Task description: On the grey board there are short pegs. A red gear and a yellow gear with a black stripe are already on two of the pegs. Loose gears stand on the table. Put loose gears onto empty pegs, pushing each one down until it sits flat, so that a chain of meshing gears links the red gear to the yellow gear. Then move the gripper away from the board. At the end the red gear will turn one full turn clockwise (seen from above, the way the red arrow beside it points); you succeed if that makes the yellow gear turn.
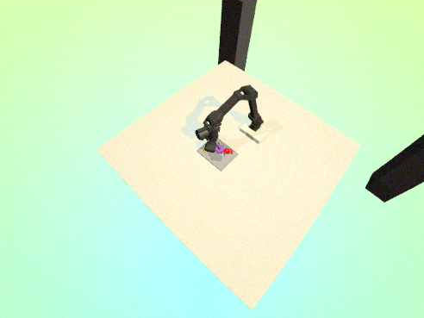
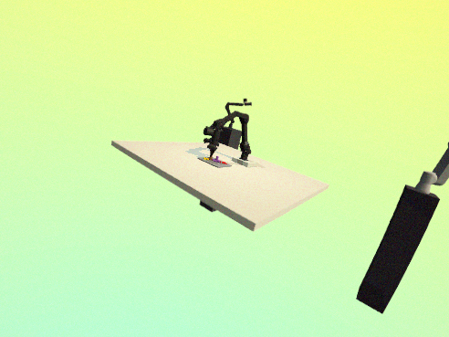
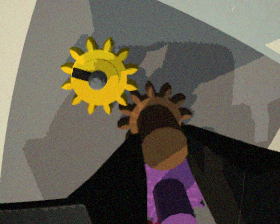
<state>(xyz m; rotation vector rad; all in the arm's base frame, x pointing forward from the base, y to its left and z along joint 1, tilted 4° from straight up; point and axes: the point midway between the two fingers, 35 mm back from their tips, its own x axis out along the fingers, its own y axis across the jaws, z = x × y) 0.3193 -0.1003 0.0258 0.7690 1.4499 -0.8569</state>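
Now: the brown gear 1 cm below my gripper tip. From my gripper tip the other things lie so: yellow gear: 4 cm ahead, 2 cm below, 1 cm to the right; red gear: 9 cm to the left, 5 cm behind, 2 cm below; purple gear: 4 cm to the left, 3 cm behind, 1 cm below.
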